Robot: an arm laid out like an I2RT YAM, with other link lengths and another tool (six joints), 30 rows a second.
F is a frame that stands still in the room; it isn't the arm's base.
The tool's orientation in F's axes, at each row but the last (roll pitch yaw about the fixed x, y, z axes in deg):
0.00, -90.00, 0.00
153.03, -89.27, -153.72
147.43, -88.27, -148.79
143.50, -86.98, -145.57
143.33, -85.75, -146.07
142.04, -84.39, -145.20
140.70, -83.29, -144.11
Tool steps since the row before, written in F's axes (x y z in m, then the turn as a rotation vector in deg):
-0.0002, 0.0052, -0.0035, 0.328, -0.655, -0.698
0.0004, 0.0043, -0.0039, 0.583, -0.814, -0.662
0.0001, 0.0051, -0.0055, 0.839, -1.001, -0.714
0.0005, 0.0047, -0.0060, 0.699, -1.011, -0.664
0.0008, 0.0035, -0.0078, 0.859, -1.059, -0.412
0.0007, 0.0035, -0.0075, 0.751, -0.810, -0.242
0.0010, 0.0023, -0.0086, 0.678, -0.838, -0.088
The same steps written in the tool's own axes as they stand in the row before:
-0.0035, 0.0052, 0.0002, -0.698, -0.655, -0.328
-0.0039, 0.0043, -0.0003, -0.664, -0.811, -0.585
-0.0056, 0.0050, 0.0002, -0.720, -0.992, -0.844
-0.0062, 0.0045, -0.0001, -0.663, -1.006, -0.707
-0.0080, 0.0032, -0.0002, -0.420, -1.035, -0.884
-0.0077, 0.0031, 0.0001, -0.256, -0.782, -0.775
-0.0088, 0.0017, -0.0001, -0.094, -0.803, -0.718

